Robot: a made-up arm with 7 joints. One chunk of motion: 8 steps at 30 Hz.
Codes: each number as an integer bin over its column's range. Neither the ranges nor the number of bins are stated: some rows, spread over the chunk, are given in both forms.
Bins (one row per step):
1: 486 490 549 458 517 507 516
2: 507 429 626 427 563 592 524
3: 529 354 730 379 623 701 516
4: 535 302 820 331 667 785 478
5: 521 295 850 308 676 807 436
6: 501 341 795 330 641 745 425
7: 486 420 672 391 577 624 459
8: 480 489 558 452 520 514 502
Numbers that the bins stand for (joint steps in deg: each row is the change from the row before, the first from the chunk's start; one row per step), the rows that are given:
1: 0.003 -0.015 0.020 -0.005 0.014 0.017 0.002
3: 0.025 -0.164 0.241 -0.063 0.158 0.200 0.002
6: 0.011 -0.178 0.321 -0.099 0.183 0.241 -0.065
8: 0.000 -0.016 0.031 -0.010 0.018 0.024 -0.008
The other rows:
2: 0.014 -0.082 0.114 -0.028 0.076 0.097 0.008
4: 0.028 -0.220 0.351 -0.098 0.218 0.279 -0.026
5: 0.021 -0.228 0.388 -0.115 0.230 0.299 -0.057
7: 0.003 -0.092 0.171 -0.054 0.096 0.127 -0.040

